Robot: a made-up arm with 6 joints.
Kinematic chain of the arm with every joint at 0, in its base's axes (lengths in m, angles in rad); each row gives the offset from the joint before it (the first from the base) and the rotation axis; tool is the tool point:
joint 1: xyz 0 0 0.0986 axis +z
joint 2: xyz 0 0.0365 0 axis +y
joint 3: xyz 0 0 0.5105 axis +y
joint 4: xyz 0 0 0.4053 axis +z
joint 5: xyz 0 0 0 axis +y
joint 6: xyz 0 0 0.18 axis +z
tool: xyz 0 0 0
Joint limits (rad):
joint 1: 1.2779..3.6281
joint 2: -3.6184..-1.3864
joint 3: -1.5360..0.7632
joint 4: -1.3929..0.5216
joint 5: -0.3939..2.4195
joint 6: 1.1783..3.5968
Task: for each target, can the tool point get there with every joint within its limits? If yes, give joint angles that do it. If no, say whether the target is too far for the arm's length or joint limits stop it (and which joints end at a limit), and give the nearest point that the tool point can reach.
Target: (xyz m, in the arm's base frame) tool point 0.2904 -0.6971 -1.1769
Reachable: no: too far | nearest point 0.2148 -0.5157 -0.8450 | short by 0.386 m
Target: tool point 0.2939 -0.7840 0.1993
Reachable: yes | joints 1.9475 -1.6817 0.0991 -0.1319 2.0153 2.8386
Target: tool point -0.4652 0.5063 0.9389
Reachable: no: joint limits stop it (at a limit: joint 2, joint 3, joint 5) | nearest point -0.4887 0.5318 -0.0480 | short by 0.988 m
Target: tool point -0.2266 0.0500 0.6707
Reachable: no: joint limits stop it (at a limit: joint 1, joint 2, joint 3) | nearest point -0.2430 -0.5200 0.5566 | short by 0.582 m
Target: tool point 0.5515 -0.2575 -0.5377
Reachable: yes | joints 2.5031 -2.2530 -0.5256 -1.1266 1.7968 3.1032
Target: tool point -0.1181 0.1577 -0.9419
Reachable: yes | joints 1.9320 -3.0600 -0.5757 0.3567 0.2939 3.1222
